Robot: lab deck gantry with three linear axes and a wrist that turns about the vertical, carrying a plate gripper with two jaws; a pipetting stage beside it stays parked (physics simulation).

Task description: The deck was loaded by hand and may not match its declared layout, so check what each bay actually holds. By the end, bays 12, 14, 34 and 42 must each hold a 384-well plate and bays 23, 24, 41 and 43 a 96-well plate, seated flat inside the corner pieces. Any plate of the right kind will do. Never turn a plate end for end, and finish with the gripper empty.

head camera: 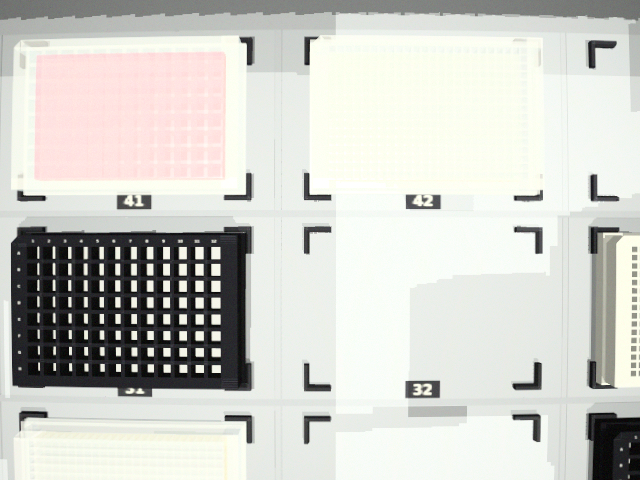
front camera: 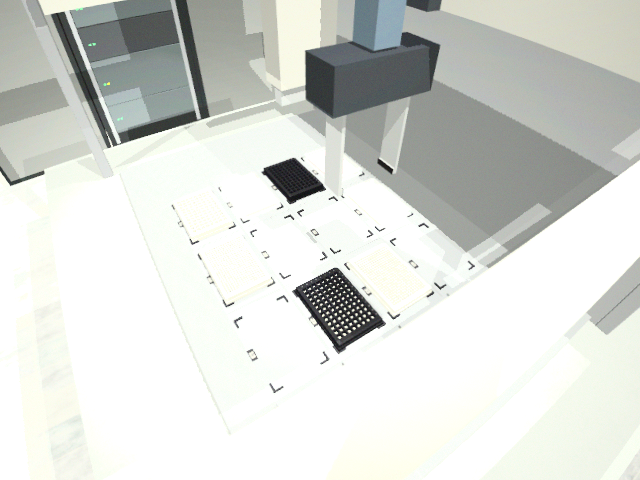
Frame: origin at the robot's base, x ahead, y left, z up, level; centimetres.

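Seen in the pictures: gripper, between the fingertips: (front camera: 361, 178); robot's base, origin of its link: (front camera: 173, 205).
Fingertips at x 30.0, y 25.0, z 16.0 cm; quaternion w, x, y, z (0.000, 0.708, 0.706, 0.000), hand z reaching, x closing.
Pixels of each thing's top centre, then the offset from my fingertips to it. "pt": a spot on its surface instead.
- clear 96-well plate, centre of its top: (head camera: 123, 112) (front camera: 331, 161) dx -23.6, dy +11.4, dz -14.5 cm
- pale fine-grid 384-well plate, centre of its top: (head camera: 429, 111) (front camera: 376, 199) dx -7.2, dy +11.4, dz -14.5 cm
- black 96-well plate, centre of its top: (head camera: 122, 312) (front camera: 292, 175) dx -23.6, dy +0.7, dz -14.5 cm
- cream 384-well plate, centre of its top: (front camera: 389, 273) dx +9.2, dy +0.7, dz -14.5 cm
- black plate, centre of its top: (front camera: 338, 302) dx +9.2, dy -10.0, dz -14.5 cm
- pale fine-grid plate, a spot on its surface: (head camera: 129, 457) pt dx -23.3, dy -7.3, dz -14.6 cm
- nearer, centre of its top: (front camera: 233, 263) dx -7.2, dy -20.7, dz -14.5 cm
My gripper (front camera: 361, 180) hangs above the right back of the deck, its jaws apart with no plate between them. In the head view, bay 41 bears a clear 96-well plate (head camera: 129, 116) with a pink fill and bay 42 a pale fine-grid 384-well plate (head camera: 423, 116). Bay 31 holds a black 96-well plate (head camera: 124, 310) (front camera: 293, 179). Bay 32 is empty. A cream 384-well plate (head camera: 628, 310) (front camera: 390, 277) is in bay 33; below it is a black plate (head camera: 617, 444) (front camera: 339, 308). A pale fine-grid plate (head camera: 129, 457) is partly in view below bay 31.
In the front view two cream plates, one farther back (front camera: 202, 214) and one nearer (front camera: 236, 268), sit along the left side. An empty bay is at the near left. Glare washes out pale plates there. A server rack (front camera: 188, 62) stands behind the deck.
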